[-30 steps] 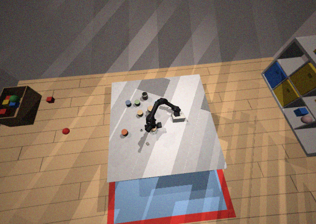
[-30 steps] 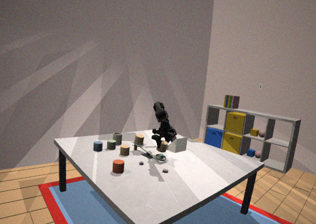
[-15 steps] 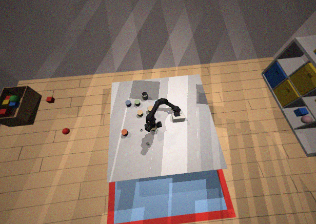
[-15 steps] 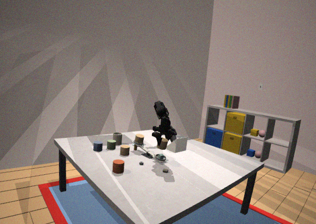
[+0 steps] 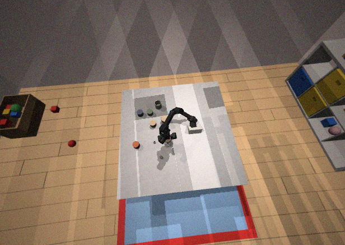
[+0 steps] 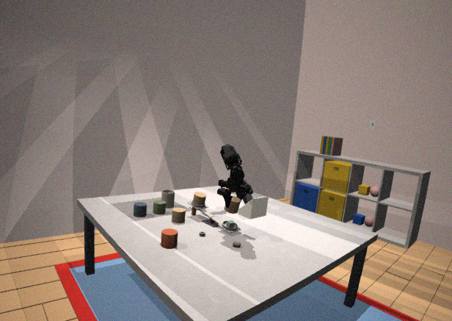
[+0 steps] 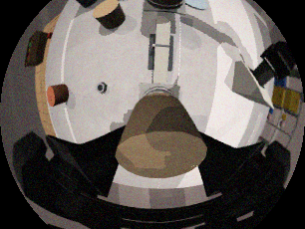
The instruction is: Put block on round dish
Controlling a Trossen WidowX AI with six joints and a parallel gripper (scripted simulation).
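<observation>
The grey-green block is 100 mm below my gripper tip. Round my gripper tip: small balance (140 mm to the right, 110 mm below, 10 mm behind); then dark ring (150 mm ahead, 130 mm below, 50 mm to the right); then red-brown cup (340 mm ahead, 100 mm below, 80 mm to the right).
</observation>
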